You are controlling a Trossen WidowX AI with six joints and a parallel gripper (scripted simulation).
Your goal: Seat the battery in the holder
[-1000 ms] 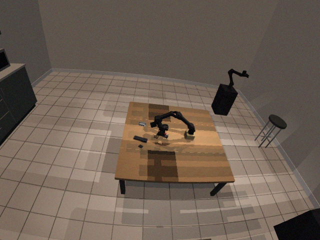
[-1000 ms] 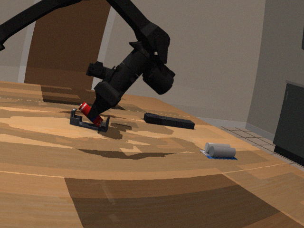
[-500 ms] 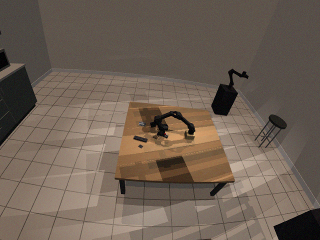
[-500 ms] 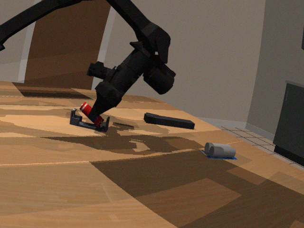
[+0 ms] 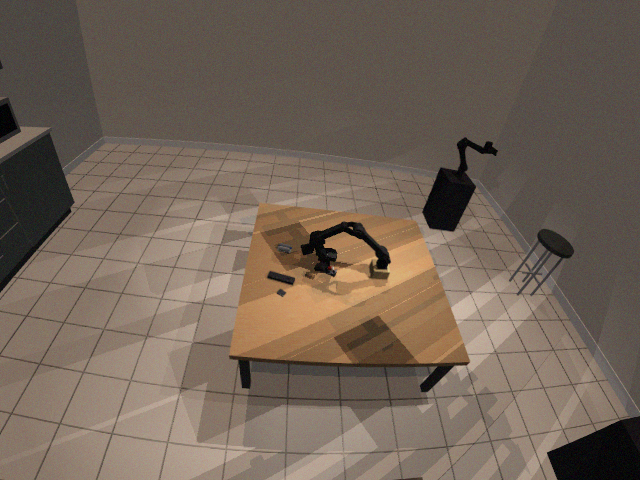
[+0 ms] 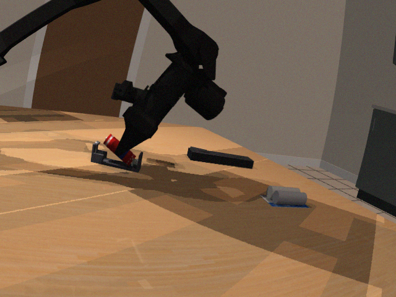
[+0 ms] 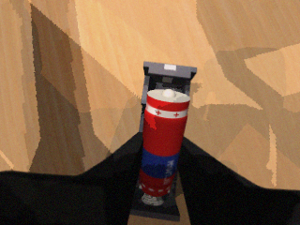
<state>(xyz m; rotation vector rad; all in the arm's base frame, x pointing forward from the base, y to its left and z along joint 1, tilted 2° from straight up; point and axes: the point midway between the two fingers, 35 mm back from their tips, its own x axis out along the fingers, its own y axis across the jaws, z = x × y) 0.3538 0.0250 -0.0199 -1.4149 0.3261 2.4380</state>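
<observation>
Right now my gripper tip is 1 cm below the battery. The rest, counted from my gripper tip: long black bar 29 cm ahead, 10 cm to the left, 1 cm below; then small dark block 28 cm ahead, 20 cm to the left, 2 cm below.
</observation>
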